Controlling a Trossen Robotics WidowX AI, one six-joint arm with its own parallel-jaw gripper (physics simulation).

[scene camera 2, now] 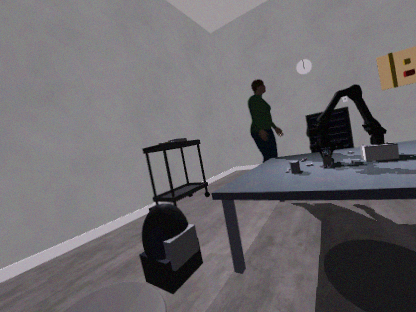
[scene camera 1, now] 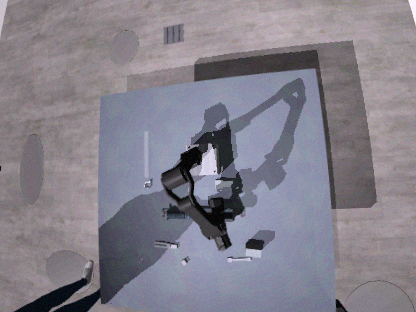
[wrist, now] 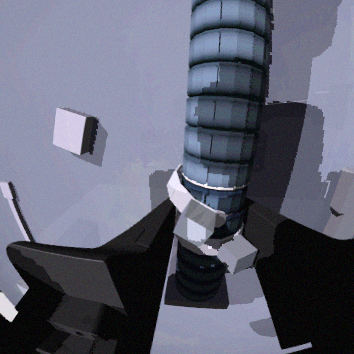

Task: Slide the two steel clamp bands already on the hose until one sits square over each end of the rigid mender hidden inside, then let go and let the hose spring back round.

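The ribbed blue-grey hose (scene camera 1: pixel 176 214) (wrist: pixel 225 80) lies on the table, partly under the arm in the scene camera 1 view. In the wrist view it runs from the top down to a dark end piece (wrist: pixel 196 304). A pale steel clamp band (wrist: pixel 181 192) with blocky parts sits tilted around the hose near that end; whether both bands show there I cannot tell. My gripper (wrist: pixel 206 203) is shut on the clamp band, with one black finger on each side of the band and hose. The fingers hide the band's sides. The mender does not show.
A pale box (scene camera 1: pixel 209 162) stands by the arm's base. A long pale strip (scene camera 1: pixel 146 154) lies at the left. A black-and-white block (scene camera 1: pixel 254 248), a pale bar (scene camera 1: pixel 239 259), a small cube (scene camera 1: pixel 185 260) (wrist: pixel 71 131) and a slim pale piece (scene camera 1: pixel 166 244) lie around the hose.
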